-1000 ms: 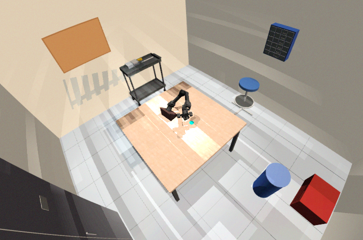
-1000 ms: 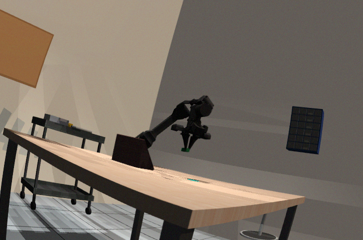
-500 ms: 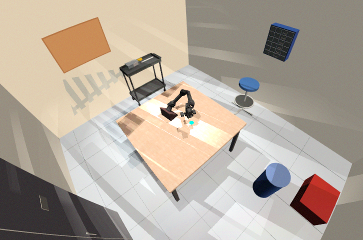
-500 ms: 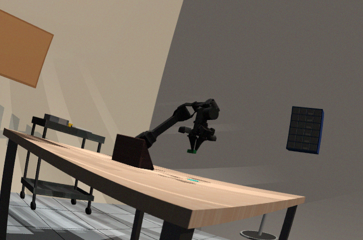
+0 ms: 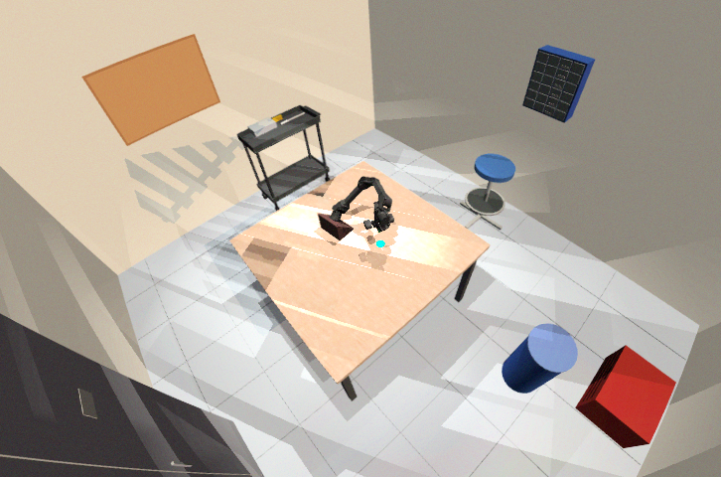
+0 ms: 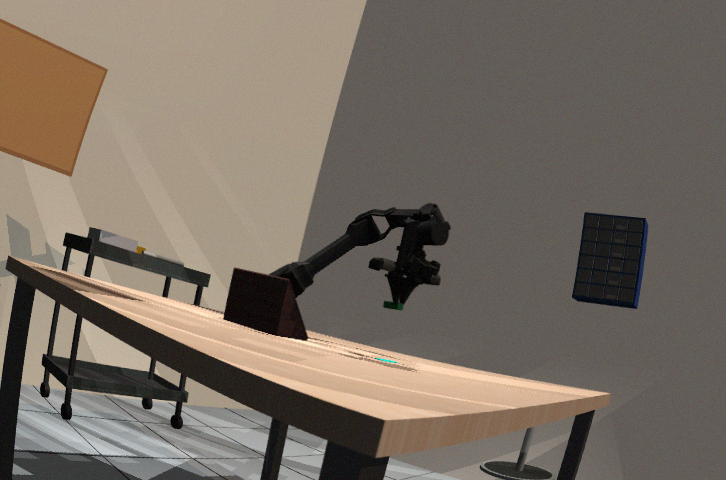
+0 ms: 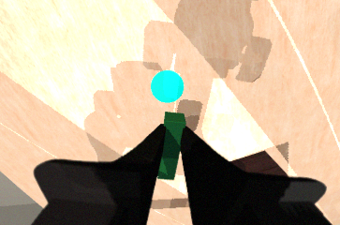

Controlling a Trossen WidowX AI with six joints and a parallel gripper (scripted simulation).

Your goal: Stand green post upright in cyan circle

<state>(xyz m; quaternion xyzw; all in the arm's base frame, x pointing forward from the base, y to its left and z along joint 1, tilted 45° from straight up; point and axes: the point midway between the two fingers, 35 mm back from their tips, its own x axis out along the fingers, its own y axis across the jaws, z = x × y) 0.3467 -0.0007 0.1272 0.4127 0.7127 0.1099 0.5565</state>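
My gripper tip is 10 mm to the right of the cyan circle and 140 mm above it. Round my gripper tip: green post (20 mm behind, 10 mm to the left).
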